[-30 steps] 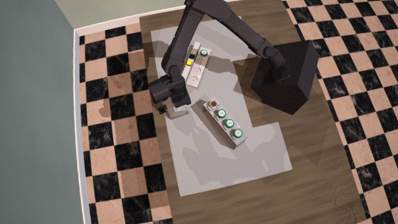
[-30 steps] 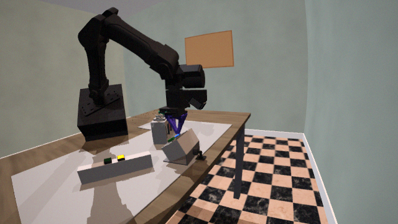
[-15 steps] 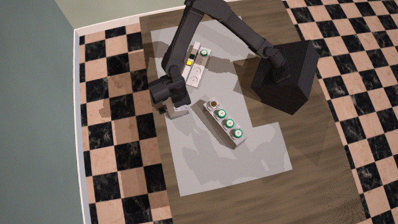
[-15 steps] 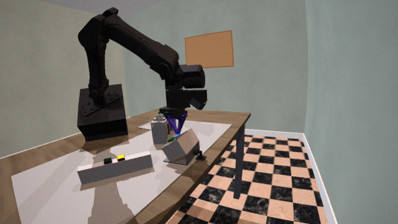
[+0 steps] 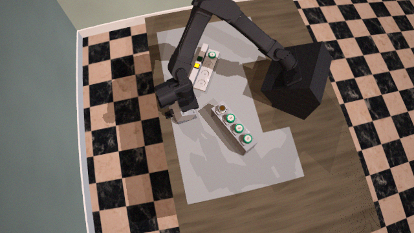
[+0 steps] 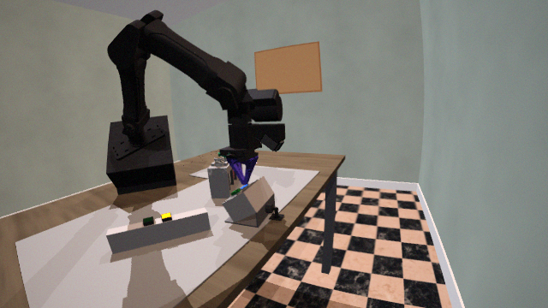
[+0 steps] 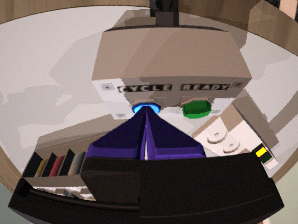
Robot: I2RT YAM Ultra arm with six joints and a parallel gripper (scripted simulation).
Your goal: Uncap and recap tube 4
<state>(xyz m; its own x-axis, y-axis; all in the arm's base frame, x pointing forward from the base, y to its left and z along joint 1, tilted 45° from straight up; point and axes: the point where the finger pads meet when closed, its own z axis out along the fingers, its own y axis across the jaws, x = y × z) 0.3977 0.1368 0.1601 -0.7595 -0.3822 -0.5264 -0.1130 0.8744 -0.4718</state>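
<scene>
My hand is 20 mm above the blue cycle key. The rest, counted from my hand: cap 3 (160 mm behind, 90 mm to the left, 40 mm above); then cap 2 (180 mm behind, 140 mm to the left, 40 mm above); then green ready key (10 mm ahead, 50 mm to the right, 10 mm below).
</scene>
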